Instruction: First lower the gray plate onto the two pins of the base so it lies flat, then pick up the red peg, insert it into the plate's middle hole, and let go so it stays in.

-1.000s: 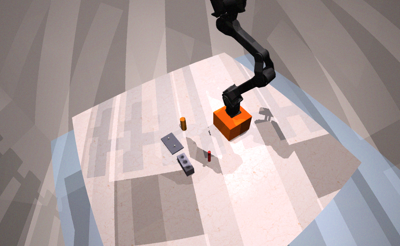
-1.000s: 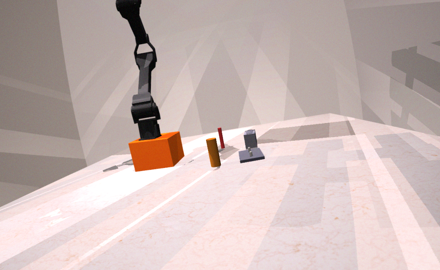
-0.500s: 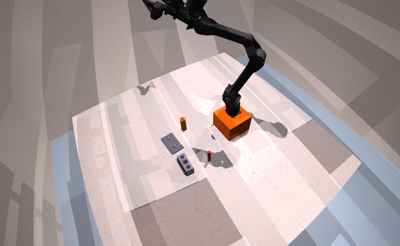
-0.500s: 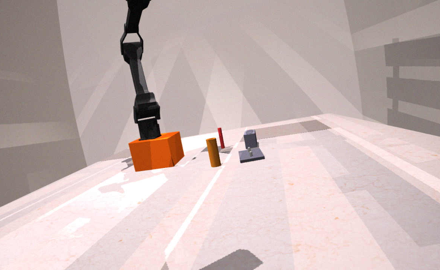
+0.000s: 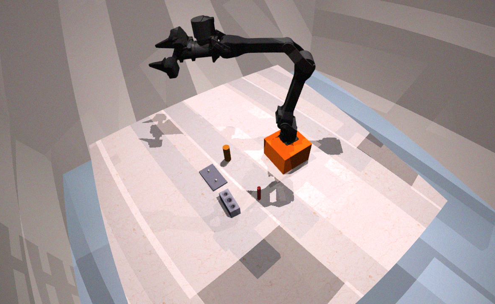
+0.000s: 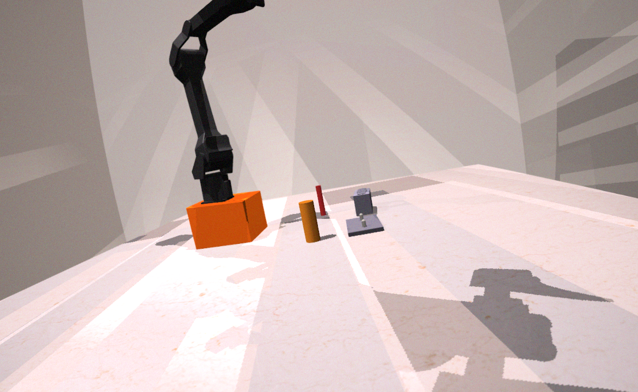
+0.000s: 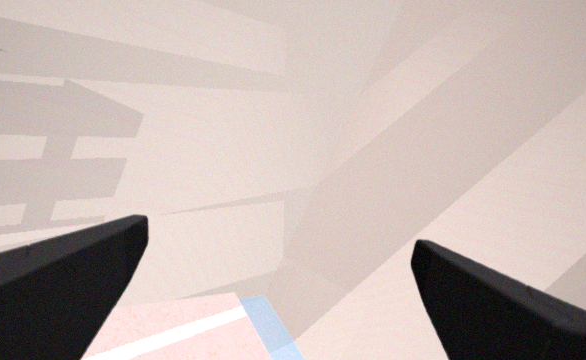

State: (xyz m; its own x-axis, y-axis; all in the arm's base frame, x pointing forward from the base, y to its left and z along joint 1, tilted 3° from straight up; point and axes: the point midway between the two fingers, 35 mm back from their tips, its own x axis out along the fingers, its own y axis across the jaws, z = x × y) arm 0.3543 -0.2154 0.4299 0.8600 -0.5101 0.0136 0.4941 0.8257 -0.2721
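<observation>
The gray plate is 70 mm behind my gripper tip, 350 mm to the left of it and 470 mm below it. From my gripper tip the other things lie so: gray base: 60 mm behind, 190 mm to the left, 500 mm below; then orange-brown cylinder: 160 mm behind, 130 mm to the left, 470 mm below; then red peg: 180 mm behind, 370 mm to the left, 470 mm below.
</observation>
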